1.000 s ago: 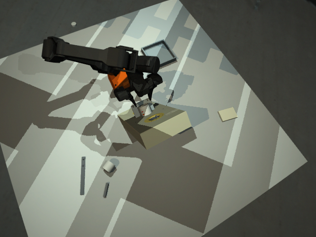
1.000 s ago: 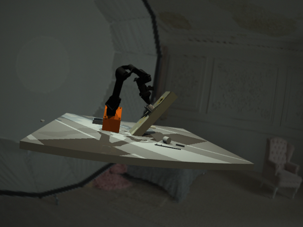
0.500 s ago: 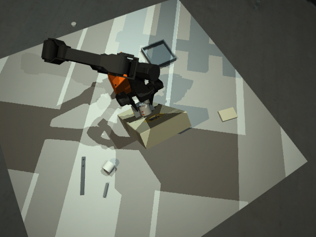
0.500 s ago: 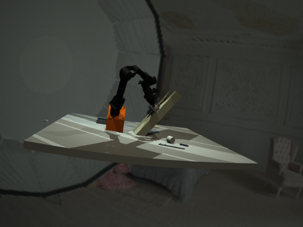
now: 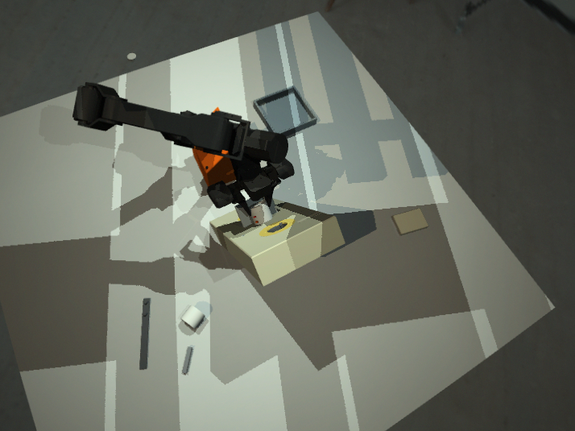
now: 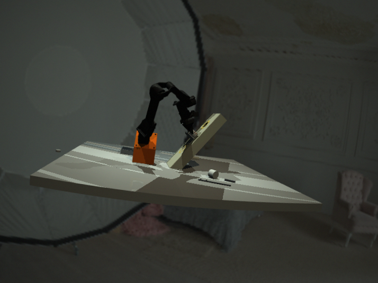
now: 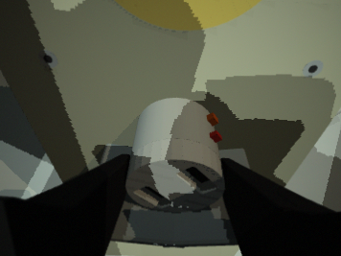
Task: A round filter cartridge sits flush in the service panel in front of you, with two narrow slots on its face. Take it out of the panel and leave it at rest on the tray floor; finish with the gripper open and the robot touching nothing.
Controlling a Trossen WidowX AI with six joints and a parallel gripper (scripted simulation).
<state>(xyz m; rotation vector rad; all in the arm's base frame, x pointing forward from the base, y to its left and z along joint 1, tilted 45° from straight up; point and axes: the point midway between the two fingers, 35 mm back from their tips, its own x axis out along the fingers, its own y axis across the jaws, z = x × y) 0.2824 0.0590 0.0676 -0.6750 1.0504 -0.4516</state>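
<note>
Right now the grey square tray is 35 cm behind my gripper tip, 29 cm to the left of it and 21 cm below it. From my gripper tip the other things lie so: round filter cartridge: right at my gripper tip; beige card: 16 cm ahead, 42 cm to the left, 21 cm below.
</note>
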